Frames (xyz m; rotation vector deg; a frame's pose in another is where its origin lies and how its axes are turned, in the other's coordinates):
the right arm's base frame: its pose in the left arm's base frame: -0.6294 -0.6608 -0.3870 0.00 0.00 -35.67
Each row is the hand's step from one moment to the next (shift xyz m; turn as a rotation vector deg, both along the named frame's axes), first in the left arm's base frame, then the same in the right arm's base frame.
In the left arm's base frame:
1: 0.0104 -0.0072 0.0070 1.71 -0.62 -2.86
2: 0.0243 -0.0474 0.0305 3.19 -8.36 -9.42
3: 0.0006 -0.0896 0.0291 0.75 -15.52 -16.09
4: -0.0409 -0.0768 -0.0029 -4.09 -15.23 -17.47
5: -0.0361 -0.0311 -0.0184 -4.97 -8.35 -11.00
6: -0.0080 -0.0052 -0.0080 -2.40 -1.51 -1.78
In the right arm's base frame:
1: 0.0126 0.0002 0.0070 1.75 0.49 -2.86
2: 0.0474 -0.0243 0.0305 7.47 -4.93 -9.42
3: 0.0527 -0.0724 0.0291 9.66 -12.17 -16.09
4: 0.0116 -0.0862 -0.0029 5.56 -14.76 -17.47
5: -0.0112 -0.0463 -0.0184 0.83 -9.68 -11.00
6: -0.0035 -0.0089 -0.0080 -1.07 -2.63 -1.78

